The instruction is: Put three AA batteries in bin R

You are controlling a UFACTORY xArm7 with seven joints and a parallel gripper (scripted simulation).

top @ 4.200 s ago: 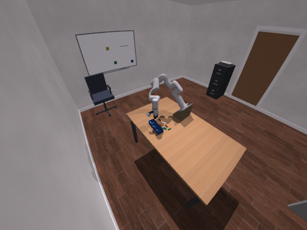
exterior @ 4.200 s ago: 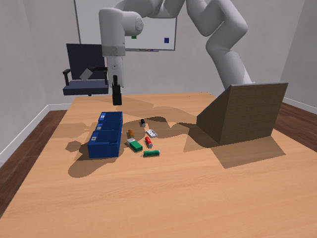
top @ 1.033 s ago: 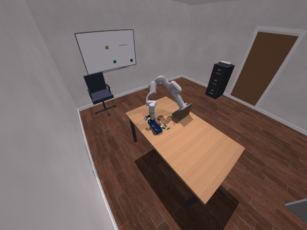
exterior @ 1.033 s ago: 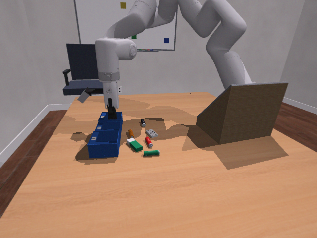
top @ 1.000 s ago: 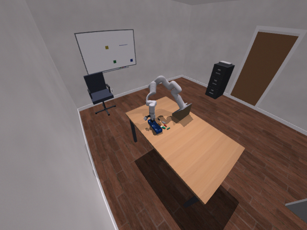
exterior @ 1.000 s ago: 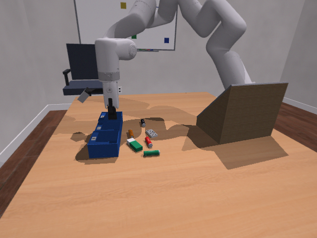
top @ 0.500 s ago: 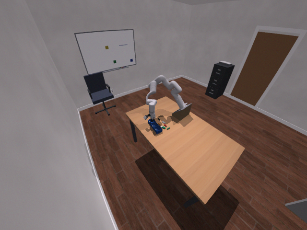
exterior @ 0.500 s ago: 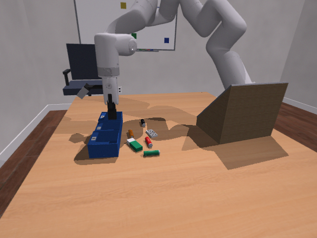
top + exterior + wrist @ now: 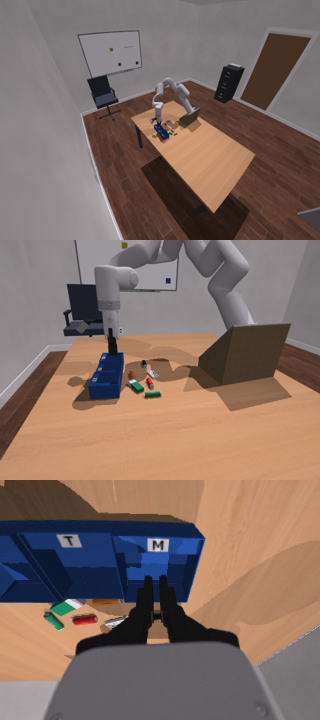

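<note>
My hand is 10 mm short of the bin, 80 mm to the right of it and 50 mm above it. From my hand the other things lie so: white domino (150 mm behind, 80 mm to the left, 70 mm below); orange battery (70 mm behind, 80 mm to the left, 70 mm below); black AA battery (120 mm behind, 10 mm to the right, 70 mm below).
</note>
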